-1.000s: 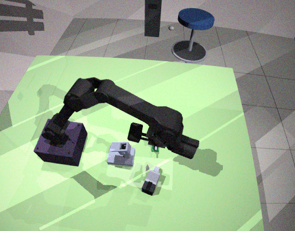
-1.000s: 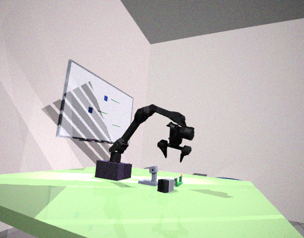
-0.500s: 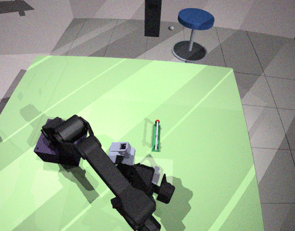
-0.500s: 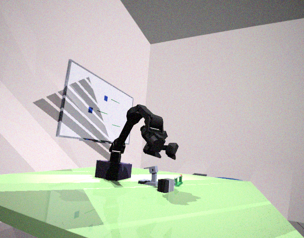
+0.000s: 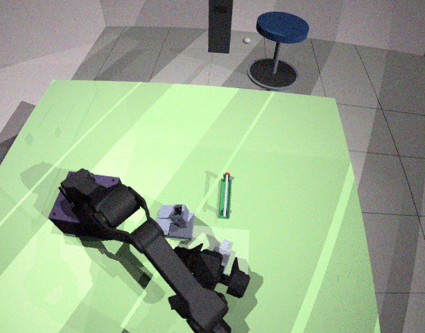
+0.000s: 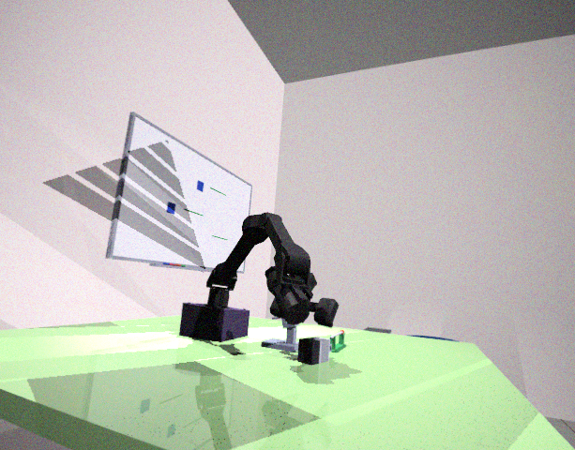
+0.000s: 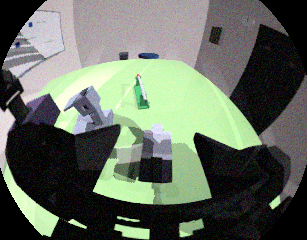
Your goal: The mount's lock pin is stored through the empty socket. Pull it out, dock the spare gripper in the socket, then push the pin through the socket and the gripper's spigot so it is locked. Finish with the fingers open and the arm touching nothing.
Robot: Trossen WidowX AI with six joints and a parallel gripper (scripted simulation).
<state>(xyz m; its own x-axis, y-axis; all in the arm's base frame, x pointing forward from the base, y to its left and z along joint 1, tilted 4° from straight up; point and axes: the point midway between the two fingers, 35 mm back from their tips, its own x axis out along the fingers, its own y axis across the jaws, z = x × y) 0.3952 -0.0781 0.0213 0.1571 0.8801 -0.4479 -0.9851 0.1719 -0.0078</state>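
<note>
Now: gripper tip 70 mm above the spare gripper. The rest, counted from my gripper tip: green fixture 210 mm to the left, 70 mm below, 20 mm behind; then grey mount 140 mm behind, 80 mm to the left, 40 mm below.
</note>
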